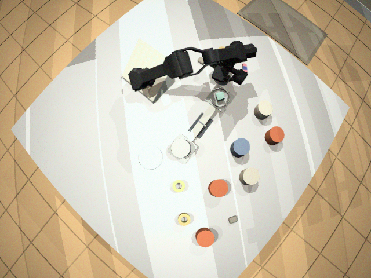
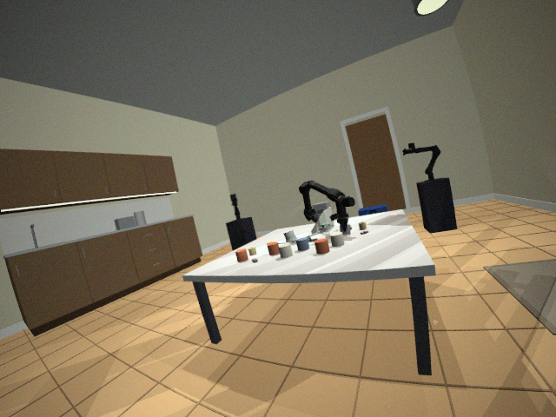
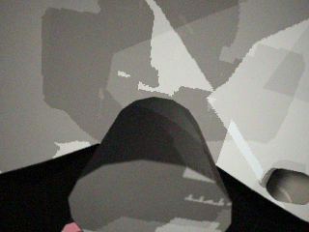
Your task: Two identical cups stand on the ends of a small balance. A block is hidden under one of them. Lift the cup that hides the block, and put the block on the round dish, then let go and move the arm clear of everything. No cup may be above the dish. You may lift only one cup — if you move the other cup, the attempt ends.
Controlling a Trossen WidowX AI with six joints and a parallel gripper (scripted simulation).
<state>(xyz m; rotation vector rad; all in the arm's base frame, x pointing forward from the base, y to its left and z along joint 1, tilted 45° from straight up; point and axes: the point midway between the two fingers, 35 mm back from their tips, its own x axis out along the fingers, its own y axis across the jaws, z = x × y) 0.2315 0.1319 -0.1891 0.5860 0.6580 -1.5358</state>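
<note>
My gripper tip is now 120 mm to the left of the small green block, 60 mm below it and 50 mm short of it. From my gripper tip the other things lie so: blue cup: 260 mm ahead, 230 mm to the right, 10 mm above; pink-blue eraser: 120 mm to the left, 60 mm ahead, 20 mm below; small balance: 250 mm to the right, 60 mm ahead, 10 mm above.
</note>
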